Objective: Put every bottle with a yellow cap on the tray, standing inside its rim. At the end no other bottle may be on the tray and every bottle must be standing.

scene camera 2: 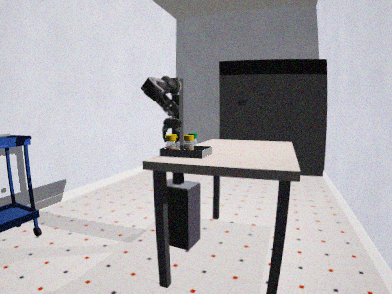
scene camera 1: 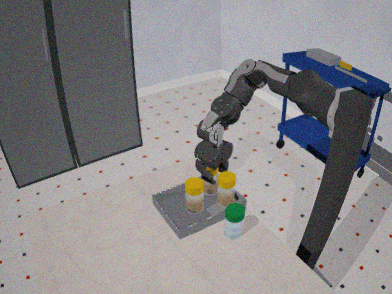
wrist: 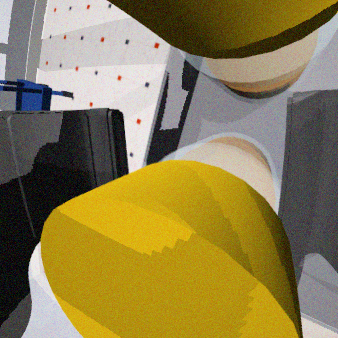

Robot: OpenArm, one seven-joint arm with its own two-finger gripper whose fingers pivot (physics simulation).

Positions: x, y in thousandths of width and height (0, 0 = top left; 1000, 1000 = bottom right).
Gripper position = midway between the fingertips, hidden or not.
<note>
In view: my gripper (scene camera 1: 545, 600), a grey tray (scene camera 1: 438, 692), a yellow-capped bottle (wrist: 762, 176) and a yellow-capped bottle (wrist: 578, 703).
The grey tray also shows in the wrist view (wrist: 564, 318). My gripper shows as well in the wrist view (wrist: 581, 561).
</note>
